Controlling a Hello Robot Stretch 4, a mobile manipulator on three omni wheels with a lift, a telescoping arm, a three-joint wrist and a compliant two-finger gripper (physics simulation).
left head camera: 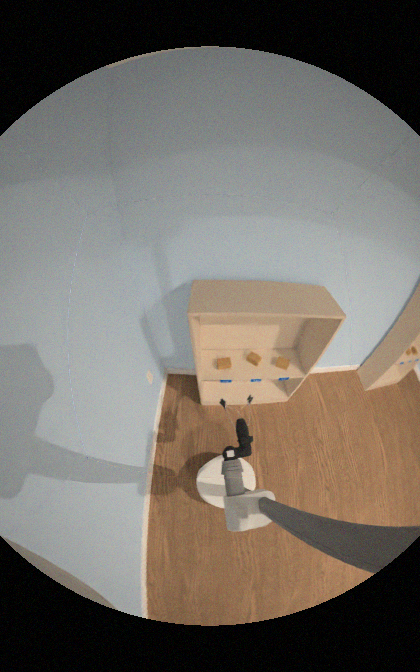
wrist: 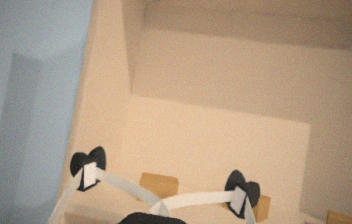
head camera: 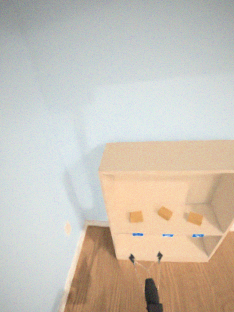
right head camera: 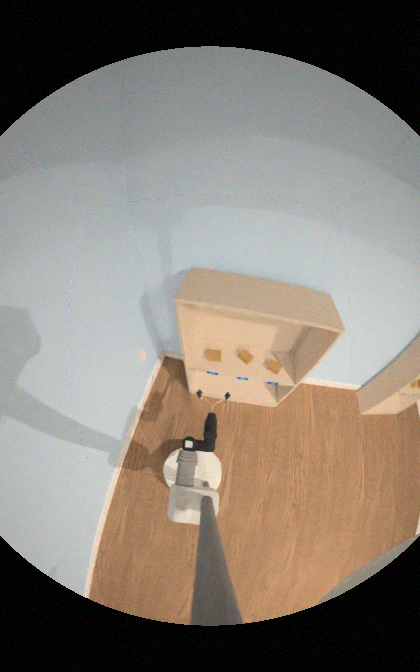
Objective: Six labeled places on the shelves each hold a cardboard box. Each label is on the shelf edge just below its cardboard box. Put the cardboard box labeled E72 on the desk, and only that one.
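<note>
Three cardboard boxes stand in a row on the near shelf unit: a left box (head camera: 136,216) (left head camera: 223,363) (right head camera: 214,355) (wrist: 159,186), a middle box (head camera: 165,213) (left head camera: 254,358) (right head camera: 245,356) (wrist: 262,207) and a right box (head camera: 195,218) (left head camera: 282,363) (right head camera: 274,366) (wrist: 339,217). Blue labels sit on the shelf edge below them, too blurred to read; no label shows in the wrist view. My gripper (head camera: 146,257) (left head camera: 236,401) (right head camera: 213,395) (wrist: 166,172) is open and empty, in front of the shelf unit. In the wrist view the left box shows between the fingertips, farther back, and the right finger partly covers the middle box. The desk cannot be made out.
The near shelf unit (head camera: 165,157) (left head camera: 260,299) (right head camera: 260,296) stands against the blue wall, near the left corner. A second shelf unit (left head camera: 387,367) (right head camera: 382,392) with small boxes and blue labels stands at the far right. A side wall (left head camera: 110,415) runs close on the left.
</note>
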